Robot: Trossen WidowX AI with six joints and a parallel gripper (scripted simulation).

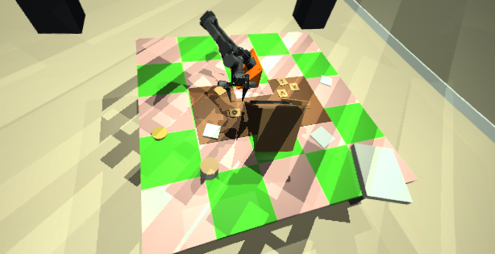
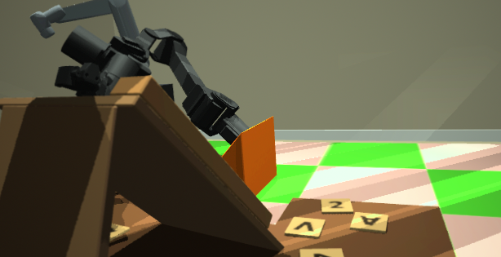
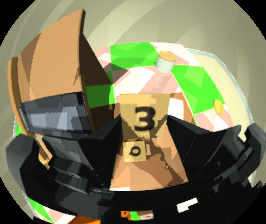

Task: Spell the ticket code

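Right now my gripper tip is 30 mm past the ticket, 200 mm to the right of it and 70 mm above it. From my gripper tip the other things lie so: tan tile: right at my gripper tip; then white slab: 440 mm ahead, 640 mm to the left, 130 mm below.
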